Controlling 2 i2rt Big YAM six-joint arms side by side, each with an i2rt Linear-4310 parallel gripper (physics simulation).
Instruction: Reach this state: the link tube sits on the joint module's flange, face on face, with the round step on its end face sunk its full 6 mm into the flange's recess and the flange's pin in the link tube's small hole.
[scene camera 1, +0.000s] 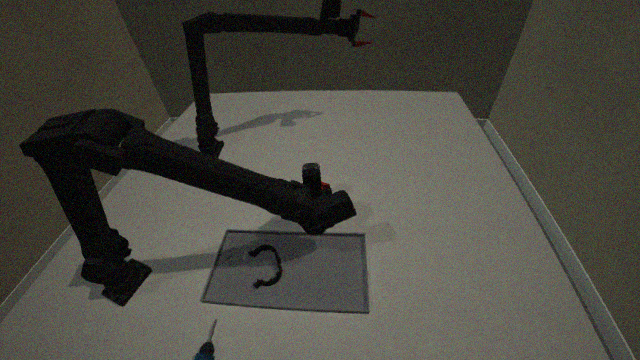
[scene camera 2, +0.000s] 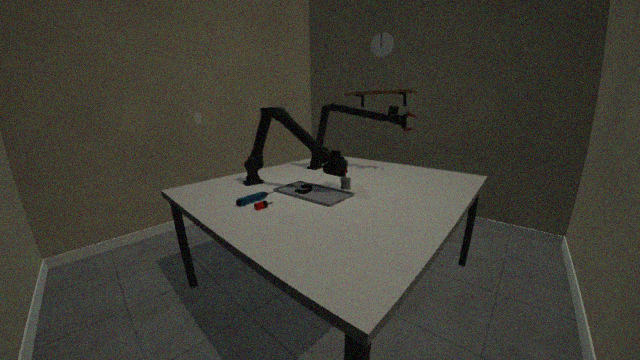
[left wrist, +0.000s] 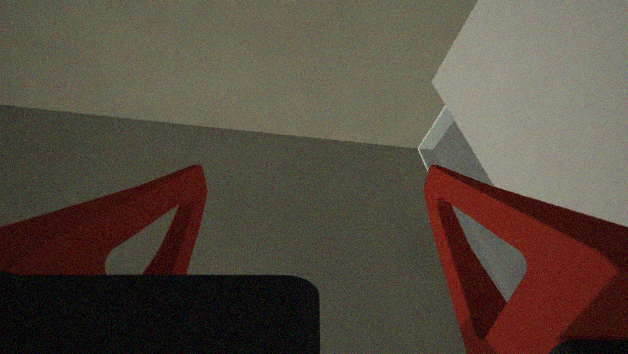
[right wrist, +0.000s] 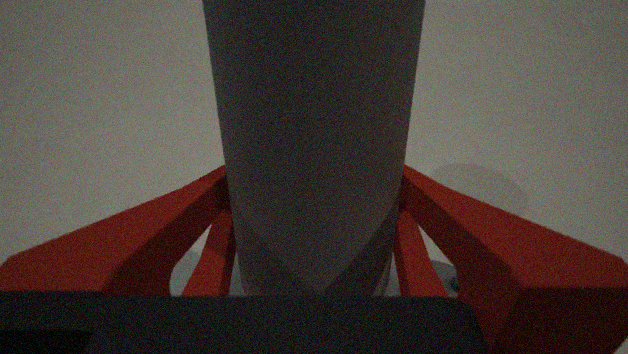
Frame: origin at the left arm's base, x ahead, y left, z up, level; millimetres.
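Seen in the pictures: left gripper, between the fingertips: (scene camera 1: 373, 30) (scene camera 2: 416, 123) (left wrist: 315, 177); right gripper, between the fingertips: (scene camera 2: 343, 170) (right wrist: 314, 176); left arm's base, origin of its link: (scene camera 1: 211, 151) (scene camera 2: 315, 167); right arm's base, origin of its link: (scene camera 1: 128, 282) (scene camera 2: 253, 183).
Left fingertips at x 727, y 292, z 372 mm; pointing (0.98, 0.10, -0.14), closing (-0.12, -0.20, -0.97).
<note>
Pixels of each thing's top centre, then the offset from my left fingertips to it. "spot": a spot on its surface instead.
- link tube, a spot on its surface: (right wrist: 315, 115) spot: dx -265, dy -639, dz -227 mm
- joint module, centre of its top: (scene camera 2: 345, 178) dx -227, dy -658, dz -308 mm
- grey tray, centre of its top: (scene camera 1: 287, 265) (scene camera 2: 312, 190) dx -337, dy -841, dz -356 mm
- black C-shaped part, a spot on its surface: (scene camera 1: 278, 265) spot: dx -360, dy -844, dz -346 mm
- blue screwdriver, a spot on its surface: (scene camera 1: 205, 351) spot: dx -499, dy -1054, dz -337 mm
- red-handled tool, centre of its top: (scene camera 2: 264, 201) dx -393, dy -1147, dz -337 mm
My right gripper (scene camera 1: 321, 188) (scene camera 2: 345, 172) (right wrist: 314, 176) is shut on the link tube (scene camera 1: 311, 176) (right wrist: 315, 115). The tube looks dark and upright in scene camera 1, its upper end above the gripper; its lower end is hidden. The joint module (scene camera 2: 345, 183) appears as a short grey cylinder directly below the right gripper in scene camera 2; the arm hides it in scene camera 1. A grey rounded edge with a dark spot shows behind the right finger in the right wrist view. Whether tube and flange touch cannot be told. My left gripper (scene camera 1: 364, 29) (scene camera 2: 410, 122) (left wrist: 315, 177) is open and empty, high above the table.
A grey tray (scene camera 1: 325, 295) (scene camera 2: 327, 199) lies in front of the right gripper, with a black C-shaped part (scene camera 1: 278, 265) (scene camera 2: 303, 189) on it. A blue screwdriver (scene camera 1: 205, 351) (scene camera 2: 251, 199) and a red-handled tool (scene camera 2: 261, 205) lie beside the tray.
</note>
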